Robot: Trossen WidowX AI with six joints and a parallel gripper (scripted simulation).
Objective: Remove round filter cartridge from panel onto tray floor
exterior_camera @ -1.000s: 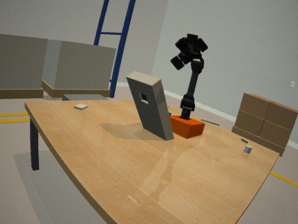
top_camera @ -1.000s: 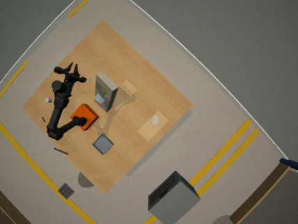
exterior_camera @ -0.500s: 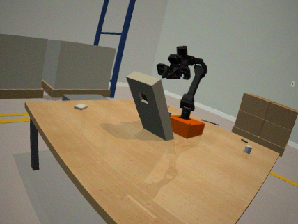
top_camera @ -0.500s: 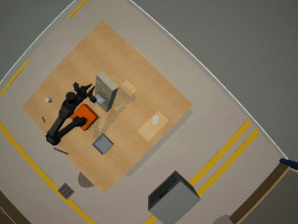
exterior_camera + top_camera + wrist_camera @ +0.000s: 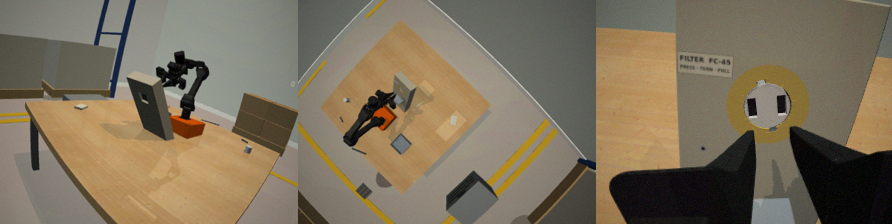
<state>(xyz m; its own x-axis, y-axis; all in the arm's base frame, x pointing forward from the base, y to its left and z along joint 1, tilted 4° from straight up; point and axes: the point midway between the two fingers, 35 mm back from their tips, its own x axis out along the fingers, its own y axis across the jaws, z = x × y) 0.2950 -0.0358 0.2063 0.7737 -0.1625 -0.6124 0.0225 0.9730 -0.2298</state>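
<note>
Now: gripper tip 60 mm short of the round pale cartridge, 40 mm above it and 10 mm to the left of it. From my gripper tip the other things lie so: grey service panel: 120 mm below, 20 mm ahead; white block: 510 mm to the right, 270 mm below, 80 mm ahead; grey tray: 410 mm behind, 270 mm below, 220 mm to the right.
</note>
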